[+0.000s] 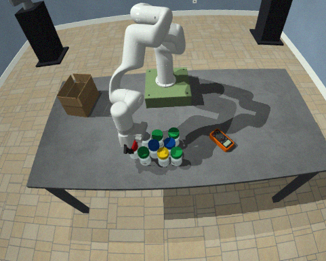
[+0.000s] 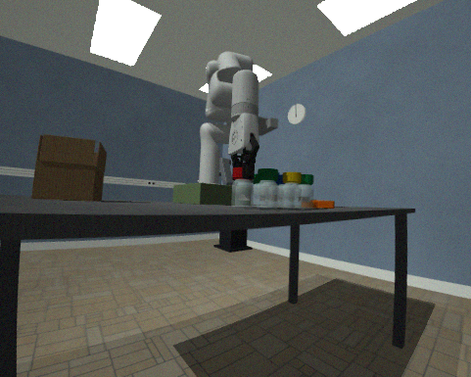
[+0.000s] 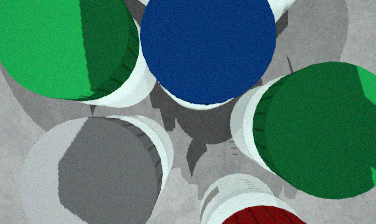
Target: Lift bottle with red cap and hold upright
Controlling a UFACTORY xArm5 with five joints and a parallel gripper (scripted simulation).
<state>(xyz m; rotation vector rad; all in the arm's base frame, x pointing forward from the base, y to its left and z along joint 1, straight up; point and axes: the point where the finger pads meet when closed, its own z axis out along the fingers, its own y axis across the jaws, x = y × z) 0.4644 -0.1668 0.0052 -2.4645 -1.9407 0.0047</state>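
Right now the red-capped bottle is 5 cm below my hand. From my hand the other things lie so: grey-capped bottle 6 cm behind, 6 cm to the left, 5 cm below; orange multimeter 6 cm behind, 46 cm to the left, 8 cm below; yellow-capped bottle 5 cm ahead, 15 cm to the left, 5 cm below.
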